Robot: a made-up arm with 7 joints.
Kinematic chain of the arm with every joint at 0, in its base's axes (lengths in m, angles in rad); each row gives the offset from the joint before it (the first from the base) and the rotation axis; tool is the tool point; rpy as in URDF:
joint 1: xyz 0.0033 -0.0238 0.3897 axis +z
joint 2: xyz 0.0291 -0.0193 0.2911 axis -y
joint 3: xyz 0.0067 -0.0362 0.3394 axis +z
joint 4: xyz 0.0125 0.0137 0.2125 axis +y
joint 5: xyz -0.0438 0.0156 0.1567 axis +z
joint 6: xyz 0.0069 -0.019 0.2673 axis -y
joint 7: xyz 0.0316 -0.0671 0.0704 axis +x
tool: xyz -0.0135 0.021 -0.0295 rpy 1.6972 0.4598 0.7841
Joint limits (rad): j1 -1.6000..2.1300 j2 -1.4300..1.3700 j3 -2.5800..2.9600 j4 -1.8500..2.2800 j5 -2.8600..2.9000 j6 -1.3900..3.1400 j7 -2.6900..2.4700
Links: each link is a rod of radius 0.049 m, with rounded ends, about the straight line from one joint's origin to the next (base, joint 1, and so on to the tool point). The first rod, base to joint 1, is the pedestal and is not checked.
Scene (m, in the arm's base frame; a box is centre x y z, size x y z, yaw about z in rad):
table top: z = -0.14
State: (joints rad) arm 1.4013 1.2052 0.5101 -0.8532 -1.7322 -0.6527 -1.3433
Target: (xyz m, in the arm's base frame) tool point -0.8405 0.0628 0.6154
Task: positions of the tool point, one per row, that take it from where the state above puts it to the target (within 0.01 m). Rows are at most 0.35 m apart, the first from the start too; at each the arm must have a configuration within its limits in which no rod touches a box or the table.
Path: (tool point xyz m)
1: -0.1681 -0.8326 0.5823
2: -0.4499 -0.7197 0.5773
3: -0.6738 -0.5129 0.5812
4: -0.8098 -0.2399 0.5940
5: -0.8405 0.0628 0.6154

